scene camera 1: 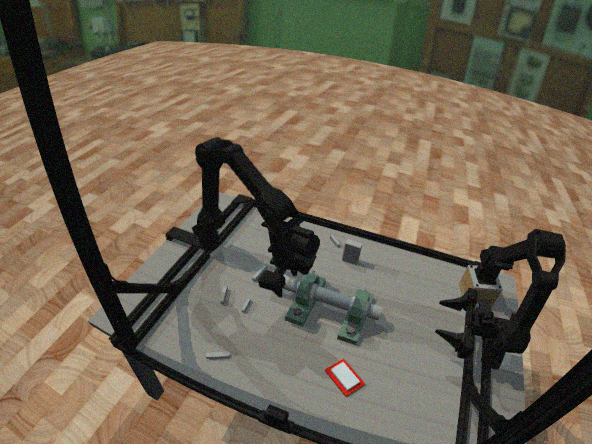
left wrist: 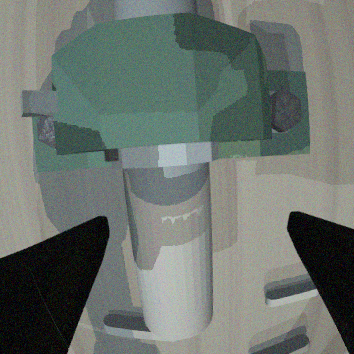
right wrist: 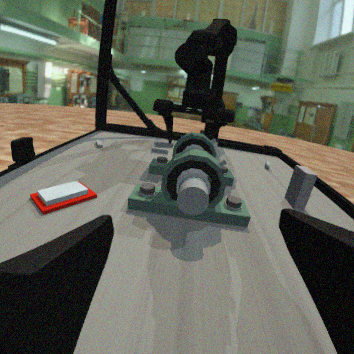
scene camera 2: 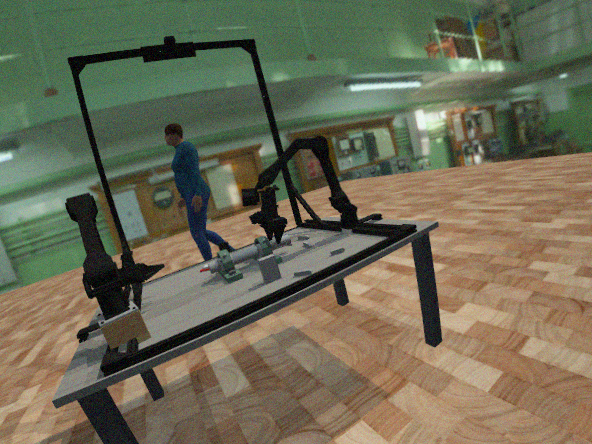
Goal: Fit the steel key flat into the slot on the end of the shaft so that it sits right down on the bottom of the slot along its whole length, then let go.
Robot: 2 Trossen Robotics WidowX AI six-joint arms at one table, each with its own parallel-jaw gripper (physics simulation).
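Frame: origin at the left arm's base, x ahead, y right, z down, level; metres.
Seen in the pictures: left gripper, fingertip midpoint: (scene camera 1: 287, 286) (left wrist: 199, 224); right gripper, fingertip midpoint: (scene camera 1: 437, 316) (right wrist: 196, 221) (scene camera 2: 164, 265); left arm's base, link origin: (scene camera 1: 209, 244) (scene camera 2: 351, 226); right arm's base, link origin: (scene camera 1: 485, 276) (scene camera 2: 116, 312).
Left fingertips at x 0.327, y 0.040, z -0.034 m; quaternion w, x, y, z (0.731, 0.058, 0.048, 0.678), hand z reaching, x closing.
Observation:
Offsets run from my left fingertips to a thing's middle.
The grey shaft {dx +0.105, dy -0.028, dz +0.004 m} (scene camera 1: 336, 298) (scene camera 2: 242, 254) (left wrist: 175, 285) (right wrist: 193, 197) lies level through two green bearing blocks. No slot shows on its visible surfaces. Several small light-grey key-like bars lie loose on the table, among them one bar {dx -0.080, dy +0.092, dz +0.047 m} (scene camera 1: 246, 305), another bar {dx -0.045, dy +0.272, dz +0.048 m} (scene camera 1: 218, 355) and a third bar {dx -0.156, dy +0.100, dz +0.045 m} (scene camera 1: 226, 295); I cannot tell which is the steel key. My left gripper (scene camera 1: 271, 284) (scene camera 2: 274, 237) (left wrist: 199, 224) is open and empty, above the shaft's end, with its fingers on either side of it in the left wrist view. My right gripper (scene camera 1: 441, 317) (right wrist: 196, 221) is open and empty, away from the shaft.
The bearing blocks (scene camera 1: 303, 300) (scene camera 1: 356, 314) are bolted on green feet. An upright grey block {dx +0.094, dy -0.250, dz +0.015 m} (scene camera 1: 352, 252) (scene camera 2: 269, 268) (right wrist: 300, 187) stands behind the shaft in scene camera 1. A white slab {dx +0.261, dy +0.154, dz +0.046 m} (scene camera 1: 345, 375) (right wrist: 62, 192) lies on a red-edged plate. Black rails edge the table.

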